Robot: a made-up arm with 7 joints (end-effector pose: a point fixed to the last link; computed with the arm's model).
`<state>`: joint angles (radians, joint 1 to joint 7).
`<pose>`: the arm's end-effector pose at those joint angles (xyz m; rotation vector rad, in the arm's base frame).
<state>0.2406 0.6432 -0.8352 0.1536 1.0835 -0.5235 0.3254</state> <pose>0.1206 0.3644 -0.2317 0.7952 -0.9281 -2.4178</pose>
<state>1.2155 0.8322 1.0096 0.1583 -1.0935 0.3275 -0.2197</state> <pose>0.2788 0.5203 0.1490 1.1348 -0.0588 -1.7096</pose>
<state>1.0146 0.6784 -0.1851 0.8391 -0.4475 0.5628 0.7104</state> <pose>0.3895 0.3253 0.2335 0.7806 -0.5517 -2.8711</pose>
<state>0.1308 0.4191 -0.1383 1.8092 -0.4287 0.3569 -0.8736</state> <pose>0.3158 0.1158 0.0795 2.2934 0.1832 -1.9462</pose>
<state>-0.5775 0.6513 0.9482 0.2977 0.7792 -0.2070 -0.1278</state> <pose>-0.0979 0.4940 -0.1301 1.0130 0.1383 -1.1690</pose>
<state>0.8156 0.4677 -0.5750 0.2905 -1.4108 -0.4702 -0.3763</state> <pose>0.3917 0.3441 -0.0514 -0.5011 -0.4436 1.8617</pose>
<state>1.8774 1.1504 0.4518 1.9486 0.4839 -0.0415 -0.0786</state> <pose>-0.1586 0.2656 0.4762 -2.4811 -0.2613 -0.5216</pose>
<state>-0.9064 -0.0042 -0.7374 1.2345 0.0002 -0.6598 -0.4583</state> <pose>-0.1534 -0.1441 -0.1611 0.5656 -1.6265 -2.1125</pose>
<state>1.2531 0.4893 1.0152 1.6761 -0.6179 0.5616 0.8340</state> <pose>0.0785 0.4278 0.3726 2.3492 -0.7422 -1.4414</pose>
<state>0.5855 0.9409 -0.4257 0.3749 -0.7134 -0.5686 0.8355</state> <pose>0.2569 0.5340 0.0111 0.5491 0.2082 2.5191</pose>
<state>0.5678 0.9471 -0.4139 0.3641 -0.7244 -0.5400 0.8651</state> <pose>0.2484 0.5374 0.0100 0.6231 0.2215 2.5491</pose>
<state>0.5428 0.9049 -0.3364 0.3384 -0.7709 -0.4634 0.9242</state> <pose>0.2438 0.5282 -0.0037 0.7164 0.2962 2.6113</pose>
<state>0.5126 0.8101 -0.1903 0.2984 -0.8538 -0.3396 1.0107</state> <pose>0.2418 0.5033 -0.0330 0.8342 0.4649 2.6896</pose>
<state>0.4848 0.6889 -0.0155 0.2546 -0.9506 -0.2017 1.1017</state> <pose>0.2401 0.4666 -0.0709 0.9656 0.7112 2.7359</pose>
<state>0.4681 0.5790 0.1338 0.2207 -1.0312 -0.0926 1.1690</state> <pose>0.2394 0.4284 -0.1038 1.0700 0.9480 2.7277</pose>
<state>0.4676 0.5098 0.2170 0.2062 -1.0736 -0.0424 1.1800</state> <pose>0.2424 0.4018 -0.1214 1.0846 1.0670 2.7115</pose>
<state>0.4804 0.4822 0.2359 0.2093 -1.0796 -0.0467 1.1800</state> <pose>0.2503 0.3910 -0.1242 1.0472 1.0948 2.6882</pose>
